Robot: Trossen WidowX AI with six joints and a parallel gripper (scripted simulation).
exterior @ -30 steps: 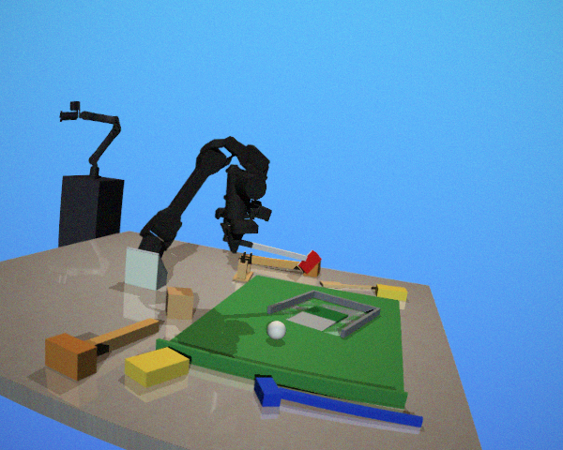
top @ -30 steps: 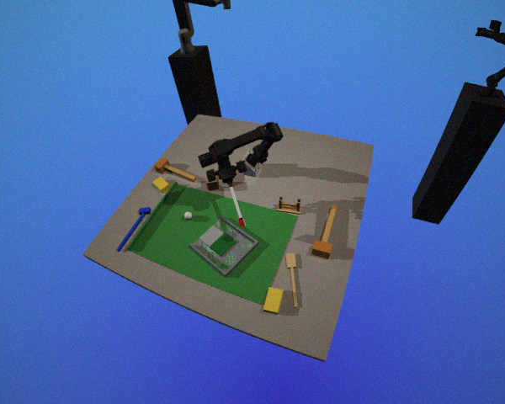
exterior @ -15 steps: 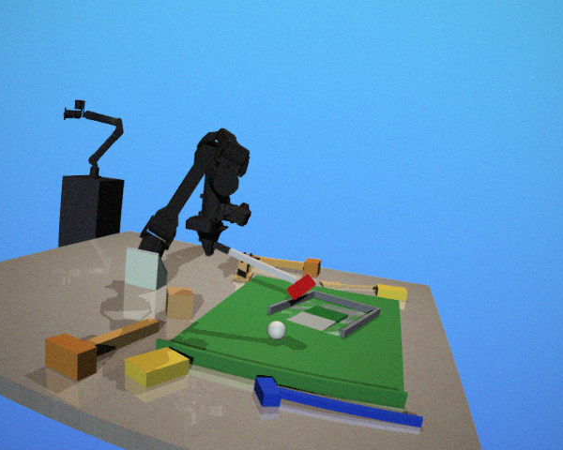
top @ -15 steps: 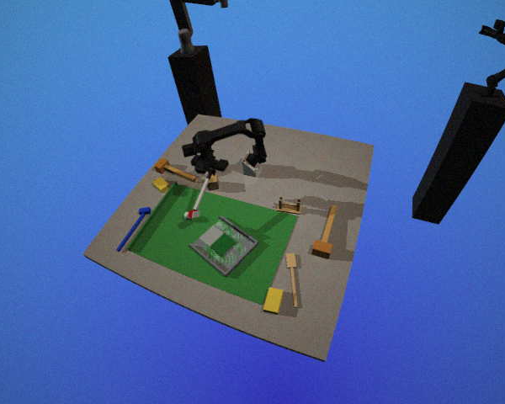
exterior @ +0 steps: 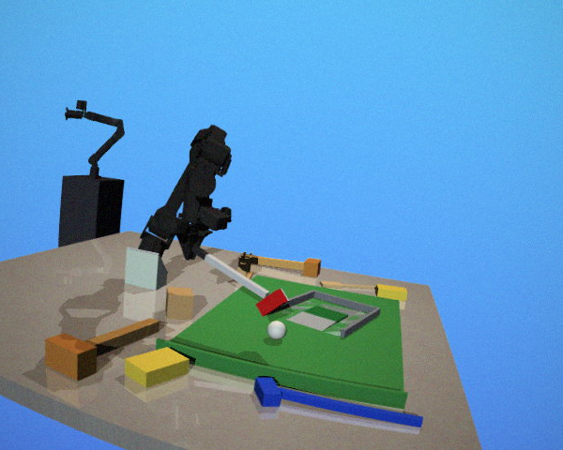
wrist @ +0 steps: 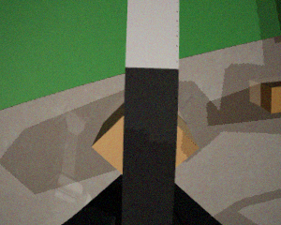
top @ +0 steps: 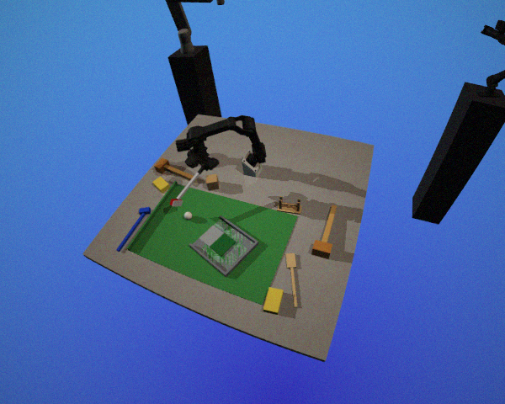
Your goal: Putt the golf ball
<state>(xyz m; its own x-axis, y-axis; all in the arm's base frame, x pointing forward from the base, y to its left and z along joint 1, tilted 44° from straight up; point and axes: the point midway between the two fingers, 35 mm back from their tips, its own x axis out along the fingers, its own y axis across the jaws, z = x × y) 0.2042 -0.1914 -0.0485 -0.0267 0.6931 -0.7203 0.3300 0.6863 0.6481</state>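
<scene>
Now: the tan cube 2 cm behind my gripper tip and 11 cm below it. From my gripper tip the other things lie so: white golf ball 23 cm ahead, 2 cm to the right, 12 cm below; red putter 12 cm ahead, 3 cm to the right; wooden stand 1 cm ahead, 46 cm to the left, 11 cm below.
</scene>
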